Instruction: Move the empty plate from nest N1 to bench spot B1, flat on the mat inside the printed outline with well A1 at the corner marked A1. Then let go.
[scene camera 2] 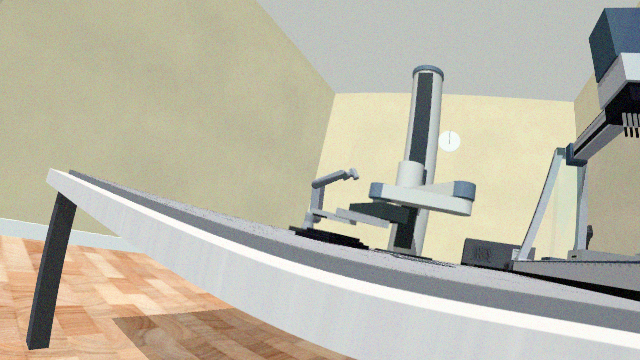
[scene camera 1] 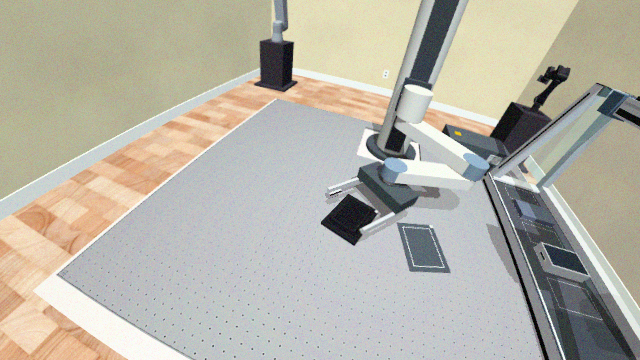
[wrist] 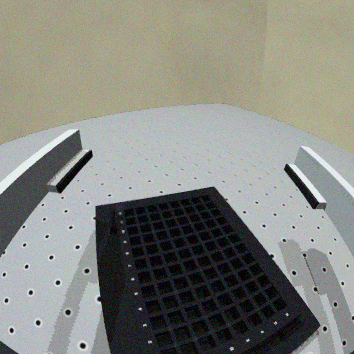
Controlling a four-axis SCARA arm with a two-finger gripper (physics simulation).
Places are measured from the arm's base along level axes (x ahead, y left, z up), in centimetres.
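Pixels of known places: gripper, between the fingertips: (scene camera 2: pixel 322 211) (scene camera 1: pixel 343 209) (wrist: pixel 192 146); arm's base, origin of its link: (scene camera 1: pixel 390 149).
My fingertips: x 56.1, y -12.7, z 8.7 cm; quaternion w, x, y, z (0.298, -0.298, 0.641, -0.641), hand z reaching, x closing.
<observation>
For each thing: its middle in the pictures, then the offset to it from my fingertips. "*": a spot on its surface instead. Level surfaces: height alone.
- black plate, middle of its body: (wrist: pixel 192 262) (scene camera 2: pixel 334 236) (scene camera 1: pixel 351 214) dx -4.1, dy +2.8, dz -5.5 cm
- black nest N1, middle of its body: (wrist: pixel 190 270) (scene camera 2: pixel 333 239) (scene camera 1: pixel 351 216) dx -4.1, dy +2.8, dz -6.5 cm
- dark mat, height of its surface: dz -7.2 cm
- dark box, a spot on its surface: (scene camera 2: pixel 485 252) * dx -59.5, dy +46.9, dz -0.8 cm
- framed deck with a grey device, height of its surface: dz +0.6 cm
- blue-grey block, a spot on its surface: (scene camera 1: pixel 533 212) * dx -28.1, dy +68.3, dz -0.8 cm
The black plate (scene camera 1: pixel 352 212) (wrist: pixel 200 260) with a grid of square wells sits in the black nest N1 (scene camera 1: pixel 338 232) (wrist: pixel 107 260) on the perforated bench. In the scene camera 2 view the two are a low dark shape and cannot be told apart. My gripper (scene camera 1: pixel 348 212) (scene camera 2: pixel 326 213) (wrist: pixel 192 146) is open and empty, with its fingers wide apart above the level of the plate. In the wrist view the plate lies low between the fingers and looks turned relative to them. Bench spot B1 is a dark mat (scene camera 1: pixel 425 247) with a white printed outline and a small white corner mark.
The arm's column (scene camera 1: pixel 432 45) (scene camera 2: pixel 424 120) stands behind the gripper. A dark box (scene camera 1: pixel 472 141) (scene camera 2: pixel 485 252) is near its base. At the right is a framed deck with a grey device (scene camera 1: pixel 562 261) and a blue-grey block (scene camera 1: pixel 533 212).
</observation>
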